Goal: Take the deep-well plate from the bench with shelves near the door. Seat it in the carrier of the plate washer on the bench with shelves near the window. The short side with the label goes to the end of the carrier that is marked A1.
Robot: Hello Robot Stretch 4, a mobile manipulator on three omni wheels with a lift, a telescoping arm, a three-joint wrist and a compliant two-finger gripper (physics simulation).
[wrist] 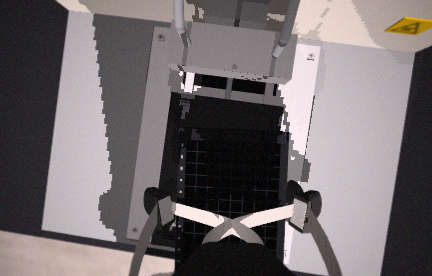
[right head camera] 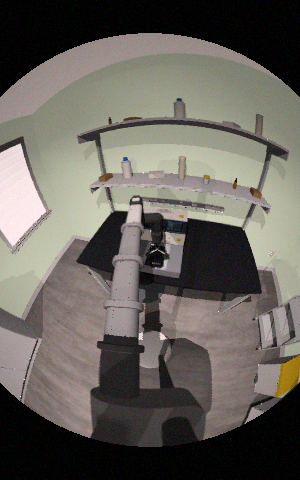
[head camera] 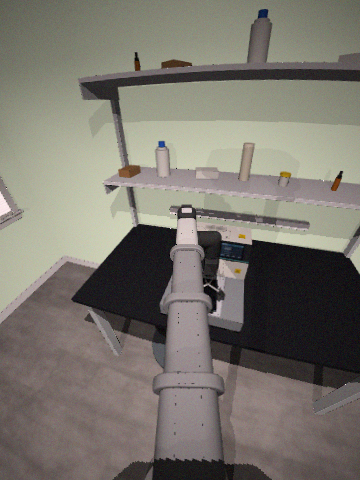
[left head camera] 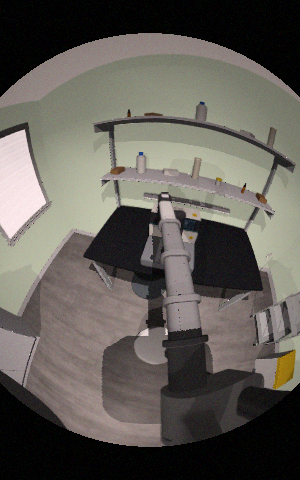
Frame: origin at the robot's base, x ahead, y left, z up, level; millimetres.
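Where they show: gripper, between the fingertips: (wrist: 231, 195) (right head camera: 156, 257); robot's base, origin of its link: (right head camera: 150, 347) (left head camera: 154, 344).
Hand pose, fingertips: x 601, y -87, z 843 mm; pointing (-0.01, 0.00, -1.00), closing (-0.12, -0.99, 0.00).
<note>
Things, the pixels of their centre, and the offset from my fingertips. "spot": a spot on its surface instead. Level surfaces: height alone.
- black deep-well plate, middle of its body: (wrist: 231, 205) (head camera: 207, 293) (right head camera: 156, 254) 25 mm up, 2 mm back, 1 mm left
- dark carrier, a spot on its surface: (wrist: 225, 114) spot: 13 mm down, 77 mm ahead, 3 mm right
- black bench, height of its surface: 108 mm down
- grey crosspiece, a spot on its surface: (wrist: 235, 50) spot: 66 mm up, 113 mm ahead, 15 mm right
The black deep-well plate (wrist: 232, 160) (right head camera: 156, 260) shows its grid of wells in the wrist view. My gripper (wrist: 231, 195) (right head camera: 157, 249) is shut on its two long sides. The plate is over the dark carrier (wrist: 225, 114) of the plate washer (wrist: 350, 125) (head camera: 232, 302) (left head camera: 150, 255). Dark carrier shows beyond the plate's far end and along its left side. I cannot tell whether the plate touches the carrier or hangs slightly above it. The near end is hidden by my gripper. The plate's label and a readable A1 mark do not show.
The washer stands on the black bench (head camera: 300, 300) (left head camera: 225, 255) (right head camera: 220, 260). A grey crosspiece (wrist: 235, 50) with two tubes spans above the carrier's far end. Shelves with bottles and boxes hang behind. My arm (head camera: 187, 340) reaches across the bench's front edge.
</note>
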